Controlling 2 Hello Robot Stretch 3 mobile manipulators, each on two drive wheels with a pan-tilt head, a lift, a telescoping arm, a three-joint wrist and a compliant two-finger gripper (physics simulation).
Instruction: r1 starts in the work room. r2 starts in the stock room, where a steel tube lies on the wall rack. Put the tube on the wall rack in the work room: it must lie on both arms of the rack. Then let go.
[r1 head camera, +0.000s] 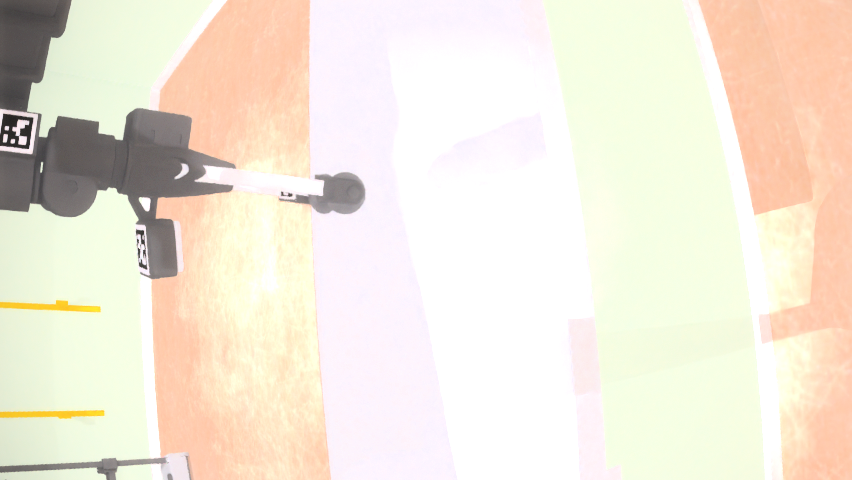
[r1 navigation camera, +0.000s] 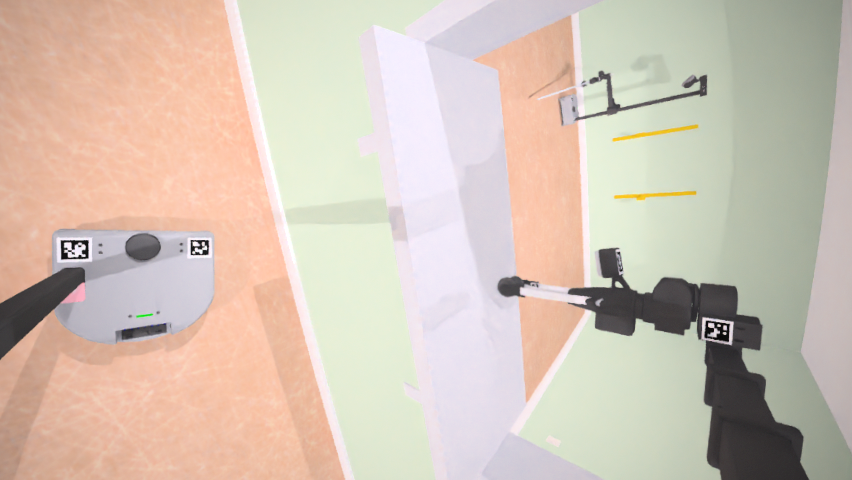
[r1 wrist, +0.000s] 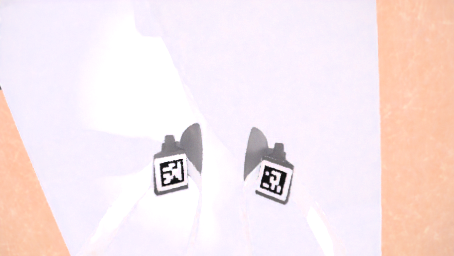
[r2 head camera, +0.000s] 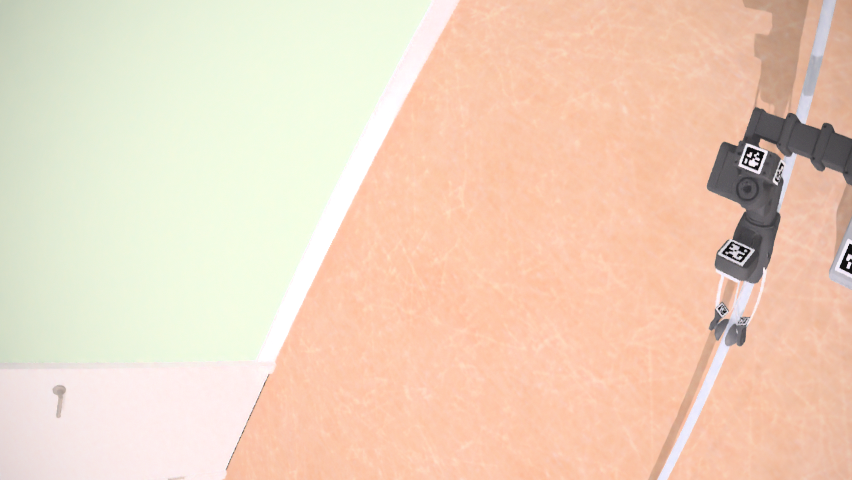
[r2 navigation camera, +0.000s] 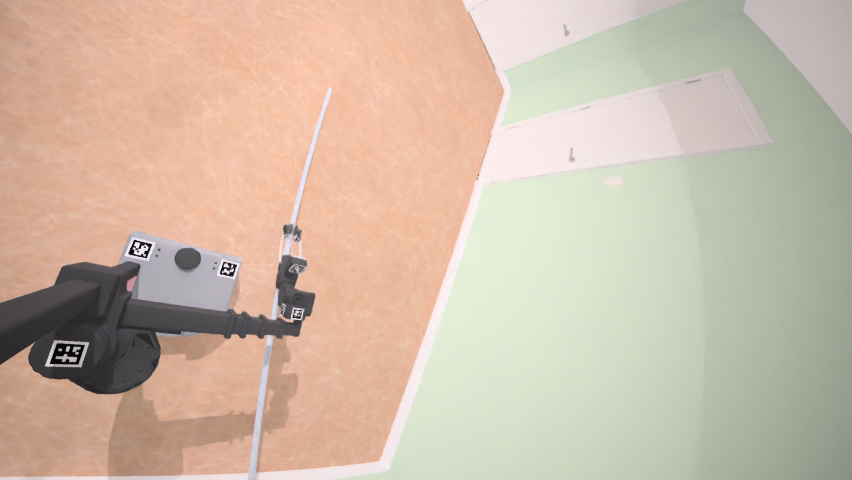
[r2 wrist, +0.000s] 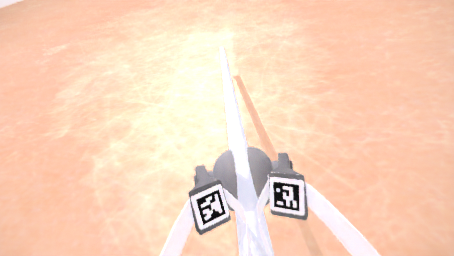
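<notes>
r1's gripper (r1 head camera: 342, 192) (r1 navigation camera: 510, 286) (r1 wrist: 223, 152) is open and empty over a pale ledge (r1 head camera: 369, 357) (r1 navigation camera: 471, 369) (r1 wrist: 320, 75), its two fingertips apart. r2's gripper (r2 head camera: 730, 331) (r2 navigation camera: 292, 231) (r2 wrist: 243, 172) is shut on the long, pale steel tube (r2 head camera: 702, 393) (r2 navigation camera: 310, 155) (r2 wrist: 232, 110). The tube is above the floor, runs out ahead of the fingers and passes back under the arm. Part of it also shows far off in the r1 navigation view (r1 navigation camera: 560, 91). Two yellow bars (r1 navigation camera: 655, 132) (r1 head camera: 35, 307) are on the green wall beyond the ledge, with small stubs. Which rack they belong to is unclear.
r1's base (r1 navigation camera: 143, 286) stands on the near side of the ledge. r2's base (r1 navigation camera: 568, 111) (r2 navigation camera: 187, 286) stands beyond it. In r2's navigation view, a white door (r2 navigation camera: 631, 131) is in the green wall, and another door (r2 navigation camera: 548, 23) is near the top. A skirting board (r2 navigation camera: 432, 321) edges the floor.
</notes>
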